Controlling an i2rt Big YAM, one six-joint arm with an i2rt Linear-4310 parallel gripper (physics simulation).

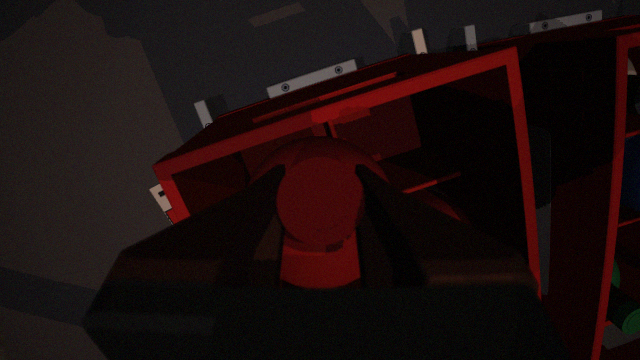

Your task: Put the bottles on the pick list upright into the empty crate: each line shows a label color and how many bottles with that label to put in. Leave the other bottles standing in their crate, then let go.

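Frame: origin at the arm's base, x ahead, y left, z up, level; centimetres.
Seen in the pictures: gripper, fingertip midpoint: (320, 178).
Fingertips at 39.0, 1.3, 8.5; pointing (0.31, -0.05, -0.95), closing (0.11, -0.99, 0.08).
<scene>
Offsets run from my fingertips to a thing's middle, as dx, dy, dz. "spot": to the spot under its first point.
My gripper (320, 178) is shut on the neck of a bottle @[-3.1, -0.6, -4.0] (320, 200), seen from above with its round red-lit cap between the fingers. The bottle's shoulder shows behind the fingertips, and its lower part and label are hidden. The bottle is over a red-rimmed crate @[spot: +2.3, -10.7, -4.0] (522, 130) with thin dividers inside. A curved red edge shows right of the right finger, too dark to tell what it is. At the right edge stands part of a second red crate @[-2.1, -28.3, -12.7] (612, 200) with a green-capped bottle @[-11.4, -27.2, -12.9] (632, 320). The pick list does not show.
Pale strips and small blocks @[spot: +3.0, -0.6, -18.5] (312, 78) lie along the crate's far side, with more of them @[spot: +11.3, -23.4, -18.5] (565, 22) at the upper right. A dark gap separates the two crates. The near part of the crate is hidden by the gripper body. The light is very dim.
</scene>
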